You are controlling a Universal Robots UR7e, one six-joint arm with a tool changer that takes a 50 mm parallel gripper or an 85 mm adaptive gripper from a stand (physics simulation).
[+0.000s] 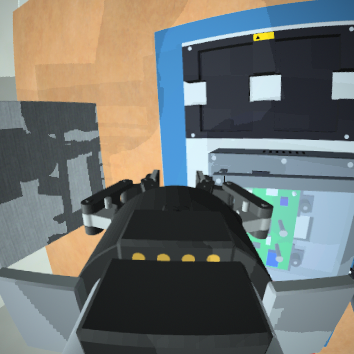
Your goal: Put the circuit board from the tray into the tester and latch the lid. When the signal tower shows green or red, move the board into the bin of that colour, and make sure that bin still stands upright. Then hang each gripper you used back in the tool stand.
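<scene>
The green circuit board (pixel 275 225) lies in the tester (pixel 172 100) at the right and appears pale, as if seen through a clear cover. Its left part is hidden behind my gripper. The tester has a blue border, a grey bar with slots and a black panel (pixel 227 117) with a yellow label. My gripper (pixel 178 178) has its fingertips a moderate way apart, over the tester's left edge and left of the board. Nothing shows between them. The latch cannot be made out. The signal tower, the bins and the tool stand do not show.
A grey, streaky plate (pixel 25 200) with dark shadow patches lies at the left, on the wooden table top (pixel 65 45). The raised grey bar (pixel 250 162) of the tester runs along the upper side of the board's bay, to the right of the fingertips.
</scene>
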